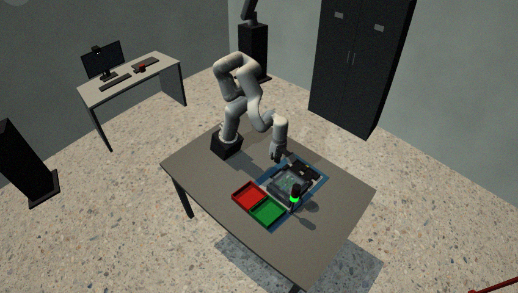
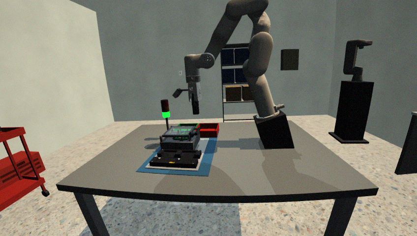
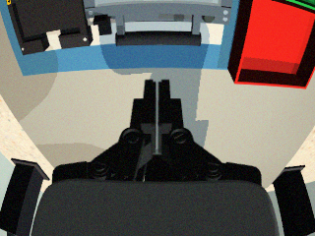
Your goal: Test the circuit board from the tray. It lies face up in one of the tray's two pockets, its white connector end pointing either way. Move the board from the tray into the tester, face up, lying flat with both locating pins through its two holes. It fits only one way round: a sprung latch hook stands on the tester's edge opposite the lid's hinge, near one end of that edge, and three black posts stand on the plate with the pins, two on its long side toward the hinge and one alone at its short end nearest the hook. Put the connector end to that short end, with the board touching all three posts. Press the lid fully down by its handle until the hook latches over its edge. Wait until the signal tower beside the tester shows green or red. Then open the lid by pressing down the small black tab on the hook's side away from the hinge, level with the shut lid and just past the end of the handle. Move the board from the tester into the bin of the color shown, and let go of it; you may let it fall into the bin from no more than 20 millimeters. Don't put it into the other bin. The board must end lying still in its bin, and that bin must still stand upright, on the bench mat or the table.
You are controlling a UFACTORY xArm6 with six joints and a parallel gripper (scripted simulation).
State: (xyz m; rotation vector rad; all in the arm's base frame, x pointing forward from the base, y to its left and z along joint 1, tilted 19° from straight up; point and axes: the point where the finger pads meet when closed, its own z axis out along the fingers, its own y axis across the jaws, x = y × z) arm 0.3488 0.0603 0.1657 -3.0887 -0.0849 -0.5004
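Now: hand 2 cm short of the black latch hook, 6 cm to the right of it and 12 cm above it. From my hand the other things lie so: green circuit board 8 cm ahead, 1 cm to the left, 14 cm below; tester lid 9 cm ahead, 1 cm to the left, 12 cm below; tester plate 9 cm ahead, 1 cm to the left, 14 cm below.
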